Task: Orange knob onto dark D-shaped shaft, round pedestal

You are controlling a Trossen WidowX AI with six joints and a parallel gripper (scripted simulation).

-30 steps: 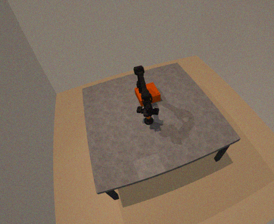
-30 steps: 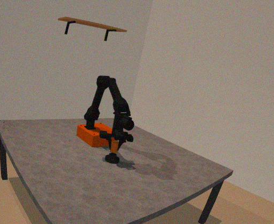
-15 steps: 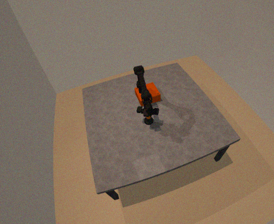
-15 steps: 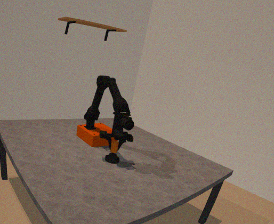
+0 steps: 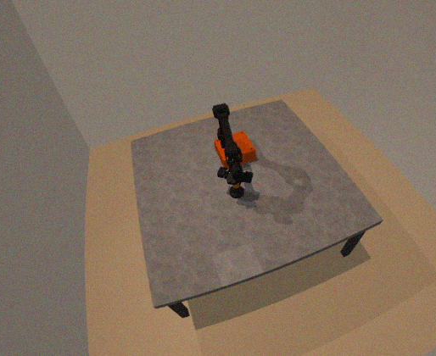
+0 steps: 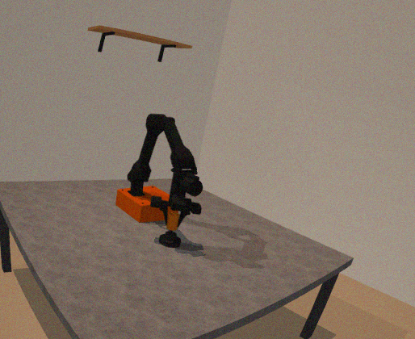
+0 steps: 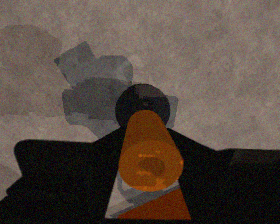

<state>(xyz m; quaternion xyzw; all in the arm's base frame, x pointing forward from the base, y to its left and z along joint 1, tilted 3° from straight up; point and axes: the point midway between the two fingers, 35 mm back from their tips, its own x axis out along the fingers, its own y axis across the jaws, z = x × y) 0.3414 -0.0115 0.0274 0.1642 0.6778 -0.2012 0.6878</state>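
Right now my gripper tip is 20 mm below the orange knob. Also, from my gripper tip: dark round pedestal: 40 mm below.
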